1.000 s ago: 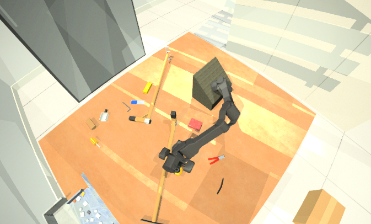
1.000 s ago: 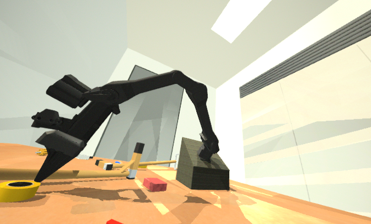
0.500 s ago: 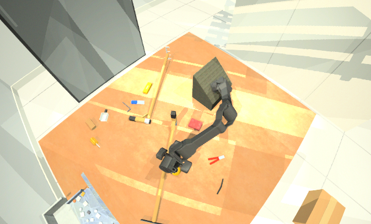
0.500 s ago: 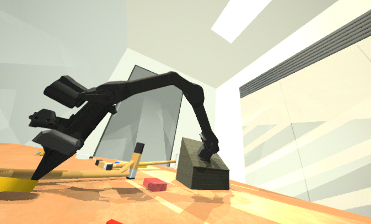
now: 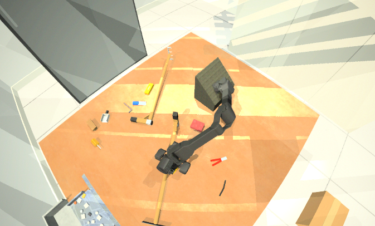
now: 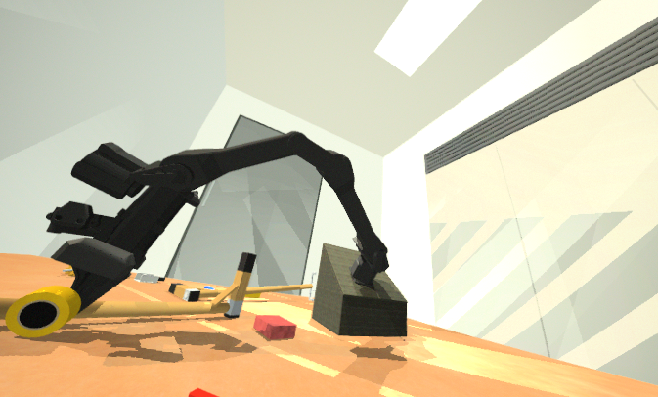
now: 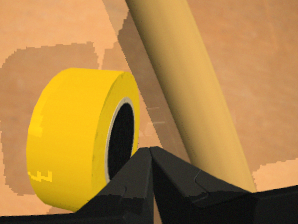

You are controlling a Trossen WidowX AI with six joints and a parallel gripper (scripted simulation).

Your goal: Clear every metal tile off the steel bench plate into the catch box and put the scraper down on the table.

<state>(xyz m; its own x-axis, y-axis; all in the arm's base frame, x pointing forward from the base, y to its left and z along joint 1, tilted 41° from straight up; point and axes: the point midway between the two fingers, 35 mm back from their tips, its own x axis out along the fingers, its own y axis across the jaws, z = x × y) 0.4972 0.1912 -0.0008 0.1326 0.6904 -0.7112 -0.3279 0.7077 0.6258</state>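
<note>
My gripper tip is now 2 cm to the right of the yellow tape roll, 2 cm below it and 1 cm short of it. Also, from my gripper tip: red clip 22 cm behind, 16 cm to the left, 1 cm below; red block 28 cm behind, 9 cm to the right; long scraper 5 cm above, 3 cm ahead, 1 cm to the right.
</note>
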